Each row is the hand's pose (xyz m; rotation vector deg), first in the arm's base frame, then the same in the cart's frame.
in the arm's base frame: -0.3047 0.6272 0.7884 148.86 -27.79 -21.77
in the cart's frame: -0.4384 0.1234 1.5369 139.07 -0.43 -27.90
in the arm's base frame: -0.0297 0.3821 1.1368 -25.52 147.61 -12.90
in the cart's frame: -0.0382 0.0303 1.8339 -55.70 151.77 -13.09
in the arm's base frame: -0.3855 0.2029 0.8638 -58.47 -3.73 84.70
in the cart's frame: -0.3586 -0.2886 1.6639 -55.98 0.56 108.95
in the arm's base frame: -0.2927 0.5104 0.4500 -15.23 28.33 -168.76
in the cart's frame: -0.4513 -0.0343 1.2155 -35.14 15.16 -151.35
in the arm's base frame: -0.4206 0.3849 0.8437 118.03 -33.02 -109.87
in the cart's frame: -0.4551 -0.1313 1.6370 98.86 -15.94 -104.55
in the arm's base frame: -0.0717 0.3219 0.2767 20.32 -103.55 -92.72
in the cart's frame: -0.2165 -0.1702 1.0135 22.15 -90.84 -72.42
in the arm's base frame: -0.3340 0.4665 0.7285 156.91 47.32 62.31
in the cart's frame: -0.4233 -0.0457 1.4988 155.18 77.96 43.78
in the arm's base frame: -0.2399 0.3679 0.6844 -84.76 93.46 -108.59
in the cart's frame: -0.3118 -0.1163 1.4432 -109.89 72.65 -99.09
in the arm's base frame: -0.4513 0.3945 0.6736 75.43 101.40 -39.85
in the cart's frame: -0.5182 -0.1576 1.4780 49.79 115.56 -43.67
